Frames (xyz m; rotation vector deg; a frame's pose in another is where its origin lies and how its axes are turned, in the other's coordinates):
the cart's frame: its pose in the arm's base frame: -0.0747 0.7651 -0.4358 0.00 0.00 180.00
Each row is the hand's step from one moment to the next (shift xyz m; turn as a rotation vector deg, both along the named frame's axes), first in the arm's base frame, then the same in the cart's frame.
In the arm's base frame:
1: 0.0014 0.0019 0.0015 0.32 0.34 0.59
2: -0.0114 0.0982 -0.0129 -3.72 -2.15 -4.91
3: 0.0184 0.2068 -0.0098 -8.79 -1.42 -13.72
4: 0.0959 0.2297 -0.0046 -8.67 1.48 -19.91
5: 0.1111 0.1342 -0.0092 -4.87 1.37 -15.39
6: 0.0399 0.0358 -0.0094 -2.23 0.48 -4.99
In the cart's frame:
1: -0.0014 -0.0019 0.0015 -0.32 -0.34 0.59
2: 0.0114 -0.0982 -0.0129 3.72 2.15 -4.91
3: -0.0184 -0.2068 -0.0098 8.79 1.42 -13.72
4: -0.0959 -0.2297 -0.0046 8.67 -1.48 -19.91
5: -0.1111 -0.1342 -0.0092 4.87 -1.37 -15.39
6: -0.0399 -0.0358 -0.0094 2.23 -0.48 -4.99

